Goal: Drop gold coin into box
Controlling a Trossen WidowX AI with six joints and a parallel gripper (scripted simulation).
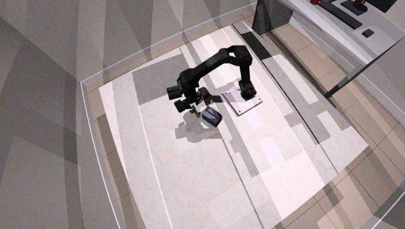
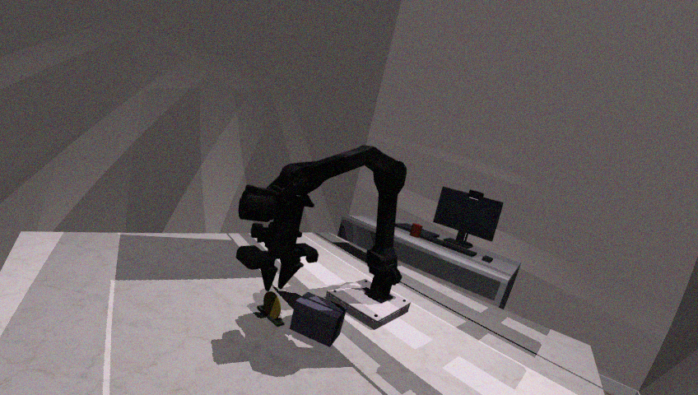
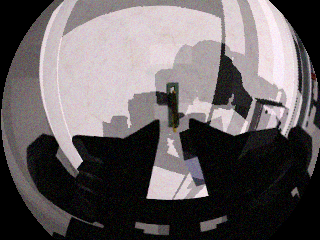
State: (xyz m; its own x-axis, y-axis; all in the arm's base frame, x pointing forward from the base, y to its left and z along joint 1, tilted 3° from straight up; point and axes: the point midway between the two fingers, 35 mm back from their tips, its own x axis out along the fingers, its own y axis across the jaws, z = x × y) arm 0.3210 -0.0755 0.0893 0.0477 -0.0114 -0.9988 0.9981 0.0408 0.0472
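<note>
Now: gripper tip 4 cm above the thin gold coin.
</note>
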